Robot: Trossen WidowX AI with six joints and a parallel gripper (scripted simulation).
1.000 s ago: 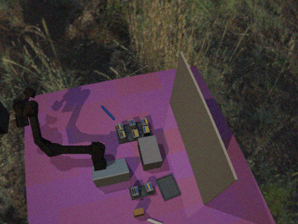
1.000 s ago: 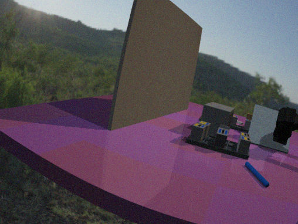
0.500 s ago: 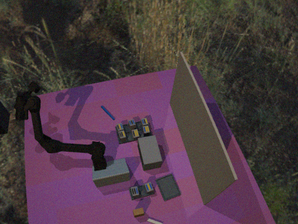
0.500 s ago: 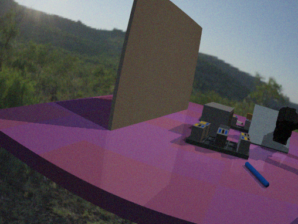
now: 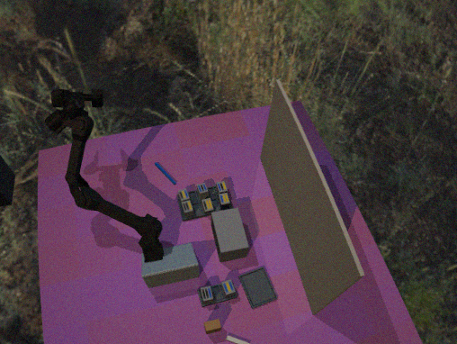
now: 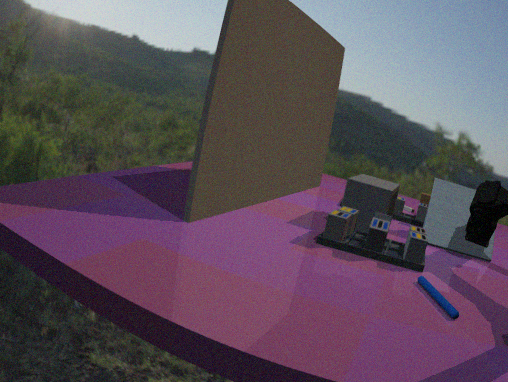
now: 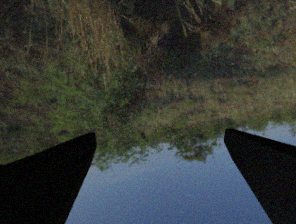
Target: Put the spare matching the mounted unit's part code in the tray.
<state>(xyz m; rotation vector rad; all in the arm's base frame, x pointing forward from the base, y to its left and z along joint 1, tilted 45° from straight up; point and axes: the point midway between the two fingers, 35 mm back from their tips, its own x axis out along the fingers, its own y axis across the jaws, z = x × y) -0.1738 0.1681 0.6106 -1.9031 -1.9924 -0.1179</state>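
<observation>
Right now my gripper tip is 70 cm short of the tall brown board, 54 cm to the left of it and 11 cm above it. From my gripper tip the other things lie so: blue rod 33 cm below, 27 cm ahead, 20 cm to the right; then orange block 86 cm to the right, 35 cm ahead, 30 cm below.
</observation>
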